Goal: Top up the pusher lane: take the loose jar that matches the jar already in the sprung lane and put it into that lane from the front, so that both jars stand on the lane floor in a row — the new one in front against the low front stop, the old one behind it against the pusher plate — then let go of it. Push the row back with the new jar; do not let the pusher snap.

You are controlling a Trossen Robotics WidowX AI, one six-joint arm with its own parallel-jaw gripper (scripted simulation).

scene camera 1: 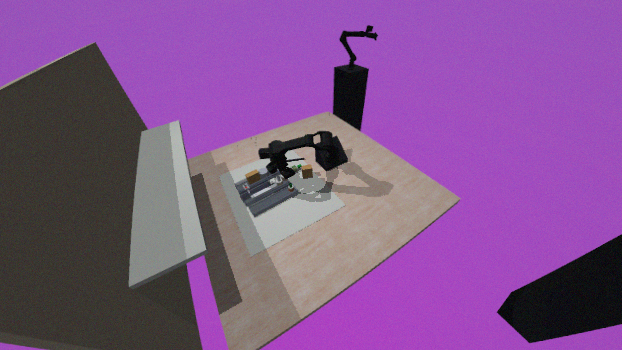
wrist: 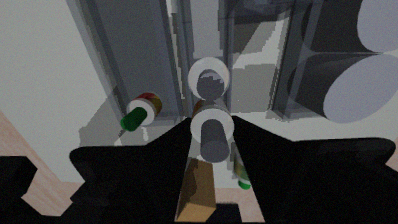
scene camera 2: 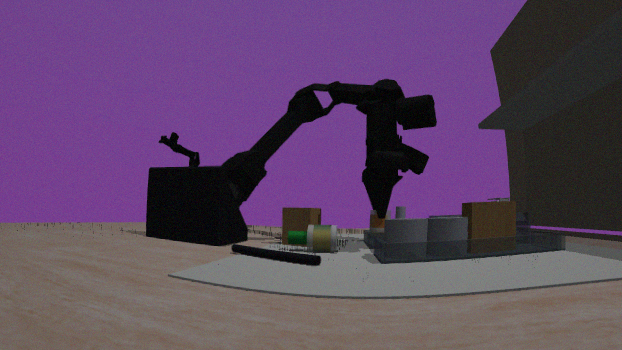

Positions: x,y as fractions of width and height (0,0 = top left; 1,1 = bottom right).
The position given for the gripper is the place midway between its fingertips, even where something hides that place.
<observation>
In view: the gripper (scene camera 2: 0.61,0.62), a black rod (scene camera 2: 0.51,0.74) and a brown box (scene camera 2: 0.47,0.63).
The gripper also shows in the wrist view (wrist: 0.53,0.54). The wrist view misses the black rod, which is hidden by the gripper.
</observation>
